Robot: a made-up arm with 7 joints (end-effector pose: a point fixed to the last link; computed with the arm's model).
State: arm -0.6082 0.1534 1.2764 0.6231 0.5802 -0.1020 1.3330
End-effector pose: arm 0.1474 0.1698 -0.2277 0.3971 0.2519 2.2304
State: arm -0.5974 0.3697 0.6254 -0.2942 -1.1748 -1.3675 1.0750
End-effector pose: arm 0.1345 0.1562 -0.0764 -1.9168 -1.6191 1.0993
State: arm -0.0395 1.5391 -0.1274 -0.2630 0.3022 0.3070 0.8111
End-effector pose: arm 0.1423 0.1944 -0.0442 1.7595 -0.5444 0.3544
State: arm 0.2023 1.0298 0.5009 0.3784 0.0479 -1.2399 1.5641
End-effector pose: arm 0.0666 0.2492 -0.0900 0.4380 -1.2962 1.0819
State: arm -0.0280 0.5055 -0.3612 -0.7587 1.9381 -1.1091 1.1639
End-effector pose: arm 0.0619 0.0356 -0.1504 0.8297 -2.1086 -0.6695
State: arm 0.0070 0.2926 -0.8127 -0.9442 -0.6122 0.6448 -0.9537
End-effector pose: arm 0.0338 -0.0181 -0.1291 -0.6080 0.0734 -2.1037
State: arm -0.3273 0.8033 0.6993 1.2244 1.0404 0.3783 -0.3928
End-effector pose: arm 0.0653 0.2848 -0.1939 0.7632 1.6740 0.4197
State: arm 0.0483 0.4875 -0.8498 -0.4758 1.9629 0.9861 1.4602
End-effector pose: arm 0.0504 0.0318 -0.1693 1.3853 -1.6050 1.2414
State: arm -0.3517 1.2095 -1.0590 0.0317 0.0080 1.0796 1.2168
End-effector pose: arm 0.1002 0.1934 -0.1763 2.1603 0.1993 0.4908
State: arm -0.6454 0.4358 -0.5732 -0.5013 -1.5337 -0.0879 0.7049
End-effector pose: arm 0.1624 -0.0024 -0.0935 -0.9956 0.2921 -0.4418
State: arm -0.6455 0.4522 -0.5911 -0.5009 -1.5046 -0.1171 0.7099
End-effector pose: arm 0.1620 -0.0010 -0.0943 -0.9784 0.2679 -0.4217
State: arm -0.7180 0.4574 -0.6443 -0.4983 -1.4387 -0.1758 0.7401
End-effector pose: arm 0.1656 -0.0073 -0.0859 -0.9431 0.1859 -0.4350
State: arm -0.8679 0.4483 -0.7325 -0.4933 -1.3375 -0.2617 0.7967
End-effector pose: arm 0.1708 -0.0215 -0.0672 -0.8990 0.0398 -0.4904
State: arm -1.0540 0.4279 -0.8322 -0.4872 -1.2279 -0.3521 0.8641
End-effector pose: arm 0.1724 -0.0391 -0.0434 -0.8631 -0.1332 -0.5772
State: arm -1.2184 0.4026 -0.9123 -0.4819 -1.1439 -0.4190 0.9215
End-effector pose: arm 0.1694 -0.0543 -0.0227 -0.8414 -0.2757 -0.6676
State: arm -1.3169 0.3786 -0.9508 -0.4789 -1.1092 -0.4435 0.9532
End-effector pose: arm 0.1658 -0.0638 -0.0102 -0.8313 -0.3453 -0.7300
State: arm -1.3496 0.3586 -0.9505 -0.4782 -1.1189 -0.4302 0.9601
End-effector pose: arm 0.1641 -0.0684 -0.0051 -0.8287 -0.3471 -0.7575
